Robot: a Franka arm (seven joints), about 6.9 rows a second.
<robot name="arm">
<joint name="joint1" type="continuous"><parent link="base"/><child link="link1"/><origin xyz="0.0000 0.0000 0.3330" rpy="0.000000 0.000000 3.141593"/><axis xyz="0 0 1"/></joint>
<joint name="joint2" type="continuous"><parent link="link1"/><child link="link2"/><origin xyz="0.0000 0.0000 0.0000" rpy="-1.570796 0.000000 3.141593"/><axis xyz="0 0 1"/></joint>
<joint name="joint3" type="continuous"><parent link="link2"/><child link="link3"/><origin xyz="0.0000 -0.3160 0.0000" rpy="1.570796 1.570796 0.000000"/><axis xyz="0 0 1"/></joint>
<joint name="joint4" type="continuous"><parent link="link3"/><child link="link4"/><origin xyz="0.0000 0.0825 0.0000" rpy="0.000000 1.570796 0.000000"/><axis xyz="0 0 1"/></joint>
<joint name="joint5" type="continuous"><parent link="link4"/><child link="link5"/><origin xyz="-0.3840 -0.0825 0.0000" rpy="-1.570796 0.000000 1.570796"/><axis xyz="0 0 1"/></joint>
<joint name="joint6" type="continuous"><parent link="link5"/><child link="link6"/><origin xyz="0.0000 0.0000 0.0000" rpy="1.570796 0.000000 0.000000"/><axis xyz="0 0 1"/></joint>
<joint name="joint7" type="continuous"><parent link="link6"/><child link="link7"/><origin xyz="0.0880 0.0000 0.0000" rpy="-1.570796 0.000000 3.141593"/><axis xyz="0 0 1"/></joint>
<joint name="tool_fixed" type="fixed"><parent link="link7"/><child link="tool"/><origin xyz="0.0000 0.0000 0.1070" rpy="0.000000 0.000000 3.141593"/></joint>
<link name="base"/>
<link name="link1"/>
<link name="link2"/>
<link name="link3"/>
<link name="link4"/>
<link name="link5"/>
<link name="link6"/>
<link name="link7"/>
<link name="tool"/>
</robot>
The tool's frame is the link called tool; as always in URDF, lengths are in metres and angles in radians. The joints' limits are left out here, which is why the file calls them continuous.
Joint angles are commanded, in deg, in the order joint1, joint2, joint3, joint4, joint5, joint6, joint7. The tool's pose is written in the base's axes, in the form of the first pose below.
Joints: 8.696 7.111 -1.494 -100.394 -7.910 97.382 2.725
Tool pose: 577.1 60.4 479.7 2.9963 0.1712 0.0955
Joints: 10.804 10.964 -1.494 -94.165 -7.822 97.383 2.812
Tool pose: 600.2 86.4 490.0 2.9971 0.1295 0.1309
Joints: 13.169 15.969 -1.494 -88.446 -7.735 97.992 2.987
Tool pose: 623.5 117.7 483.2 2.9971 0.1060 0.1709
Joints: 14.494 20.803 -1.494 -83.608 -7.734 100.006 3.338
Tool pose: 646.8 139.3 471.0 2.9969 0.0702 0.1935
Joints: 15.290 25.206 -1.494 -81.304 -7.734 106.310 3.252
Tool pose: 670.6 156.9 447.3 3.0010 -0.0017 0.2248
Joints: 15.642 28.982 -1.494 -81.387 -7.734 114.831 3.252
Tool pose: 689.9 169.0 414.0 3.0065 -0.0815 0.2514
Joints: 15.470 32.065 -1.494 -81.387 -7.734 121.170 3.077
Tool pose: 703.7 172.5 386.2 3.0099 -0.1368 0.2663
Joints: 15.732 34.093 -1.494 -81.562 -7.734 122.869 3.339
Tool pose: 706.3 177.2 362.0 3.0116 -0.1283 0.2702
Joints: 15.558 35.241 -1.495 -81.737 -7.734 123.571 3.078
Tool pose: 707.8 175.5 347.1 3.0116 -0.1167 0.2732
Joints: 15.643 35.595 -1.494 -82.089 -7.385 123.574 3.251
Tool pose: 706.4 176.5 339.7 3.0175 -0.1050 0.2682
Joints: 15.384 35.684 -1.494 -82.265 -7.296 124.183 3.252
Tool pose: 707.5 173.6 338.1 3.0194 -0.1109 0.2641
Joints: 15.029 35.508 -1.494 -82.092 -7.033 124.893 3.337
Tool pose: 710.2 170.0 343.0 3.0241 -0.1296 0.2553
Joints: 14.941 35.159 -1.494 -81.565 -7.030 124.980 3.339
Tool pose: 712.2 169.5 352.0 3.0242 -0.1464 0.2540
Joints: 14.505 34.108 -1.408 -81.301 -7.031 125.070 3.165
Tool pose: 713.8 165.1 367.8 3.0246 -0.1705 0.2508
